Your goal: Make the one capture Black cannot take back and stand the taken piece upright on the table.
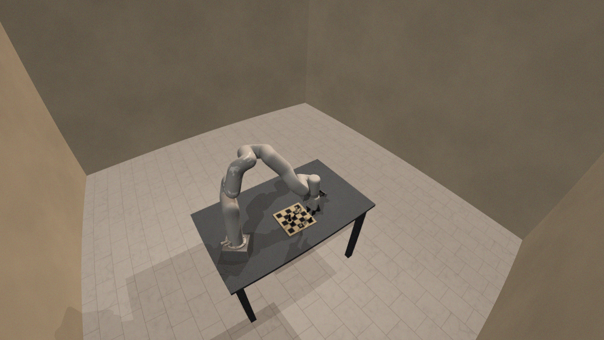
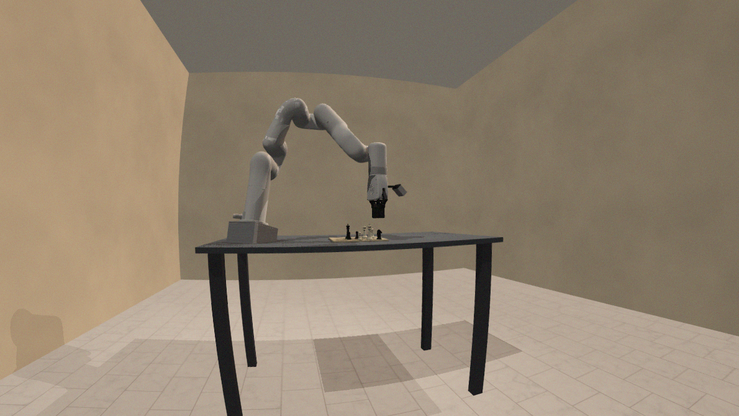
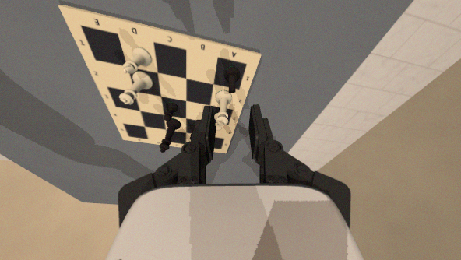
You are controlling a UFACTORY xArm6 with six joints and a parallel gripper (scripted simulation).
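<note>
Now: hand 7 cm above the white bishop, 4 cm past it and 1 cm to the right of it. Round my hand: chessboard 11 cm below, 9 cm to the left, 7 cm behind; white pawn 9 cm below, 8 cm behind, 1 cm to the left.
</note>
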